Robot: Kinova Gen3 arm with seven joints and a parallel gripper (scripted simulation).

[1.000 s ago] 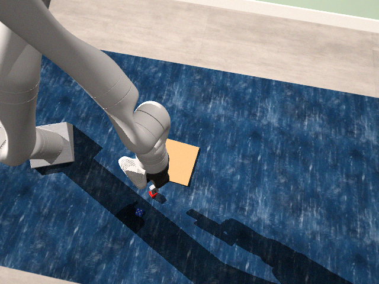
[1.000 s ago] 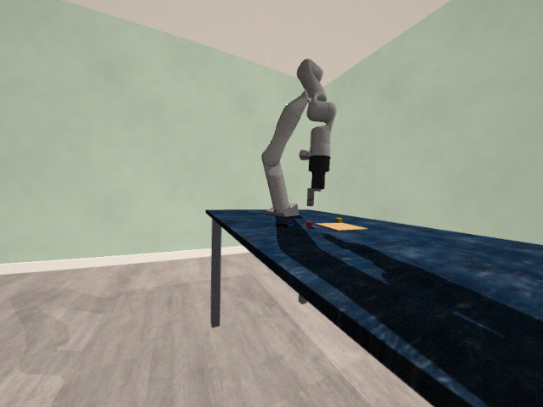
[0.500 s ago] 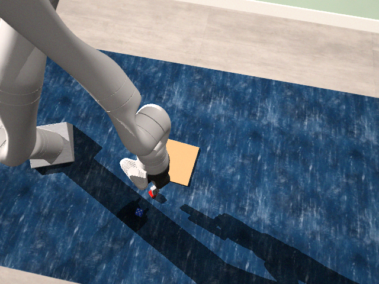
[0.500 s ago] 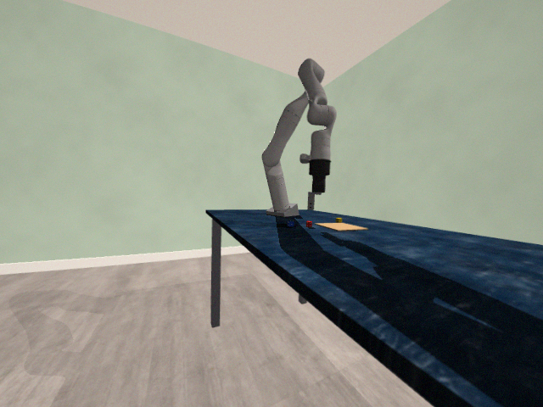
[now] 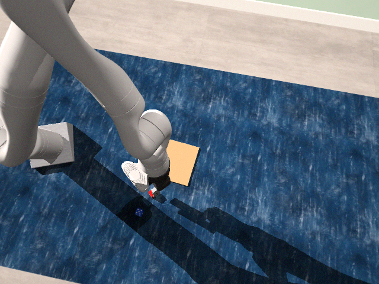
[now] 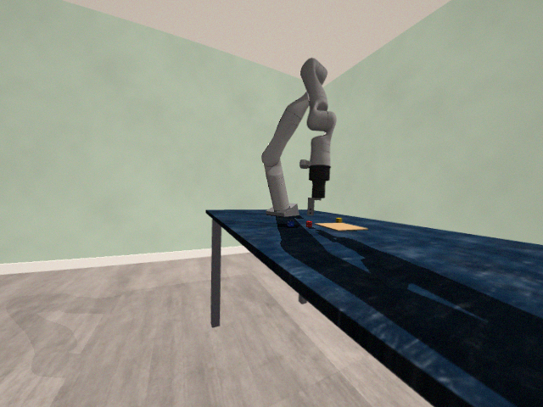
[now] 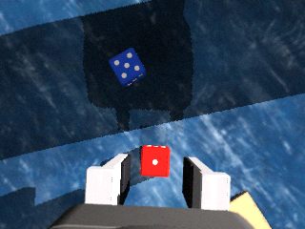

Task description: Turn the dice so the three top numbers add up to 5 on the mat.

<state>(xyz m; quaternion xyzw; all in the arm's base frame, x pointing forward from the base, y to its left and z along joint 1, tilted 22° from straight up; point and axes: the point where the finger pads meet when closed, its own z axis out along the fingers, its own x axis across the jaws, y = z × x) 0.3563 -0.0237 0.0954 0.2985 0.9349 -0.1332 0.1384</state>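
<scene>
My gripper is now 5 cm above the red die. The rest, counted from my hand: blue die: 2 cm behind, 7 cm to the right, 5 cm below; then tan mat: 3 cm ahead, 12 cm to the left, 6 cm below; then yellow die: 7 cm behind, 21 cm to the left, 5 cm below.
</scene>
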